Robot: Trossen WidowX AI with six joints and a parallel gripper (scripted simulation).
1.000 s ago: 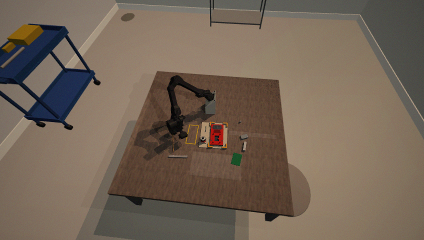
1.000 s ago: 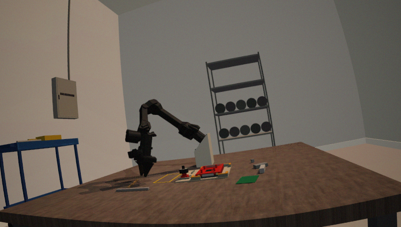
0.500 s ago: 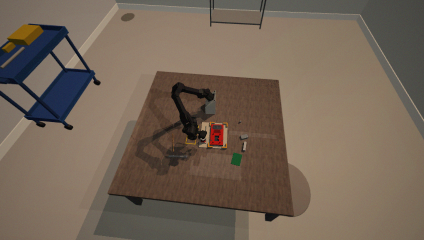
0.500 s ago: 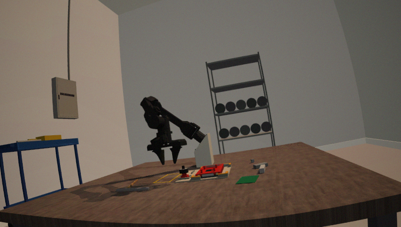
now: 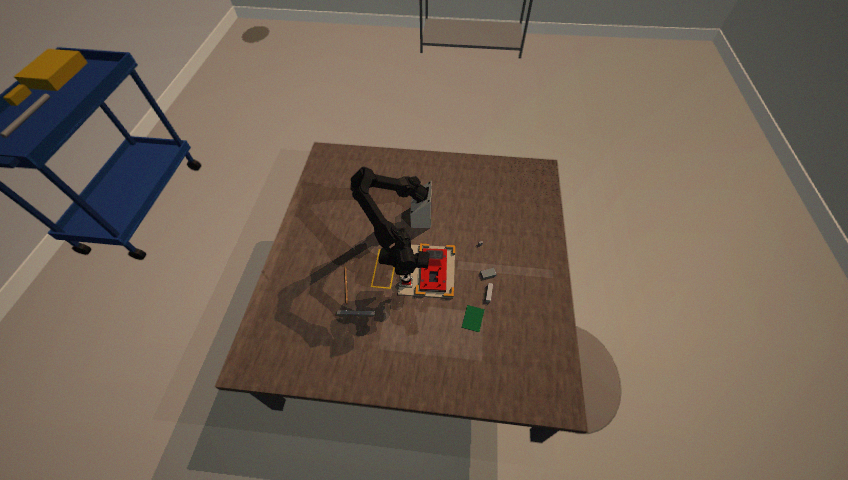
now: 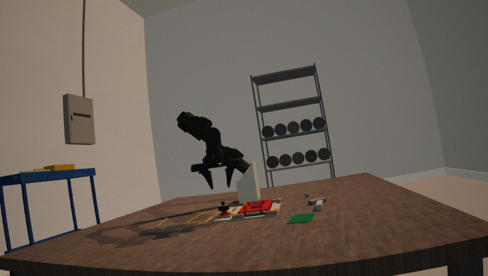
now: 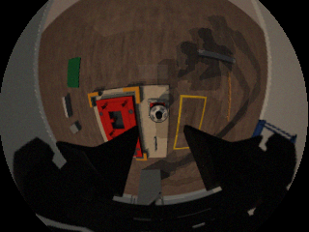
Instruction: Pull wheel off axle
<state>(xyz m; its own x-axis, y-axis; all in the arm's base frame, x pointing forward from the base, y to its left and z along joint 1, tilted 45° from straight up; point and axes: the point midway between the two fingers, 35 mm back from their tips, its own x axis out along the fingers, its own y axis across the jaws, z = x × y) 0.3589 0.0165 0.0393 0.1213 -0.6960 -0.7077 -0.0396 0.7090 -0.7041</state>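
The wheel is 7 cm below my gripper tip. Round my gripper tip: upright axle 8 cm below; then grey bar 17 cm ahead, 17 cm to the right, 11 cm below; then green card 12 cm ahead, 29 cm to the left, 11 cm below.
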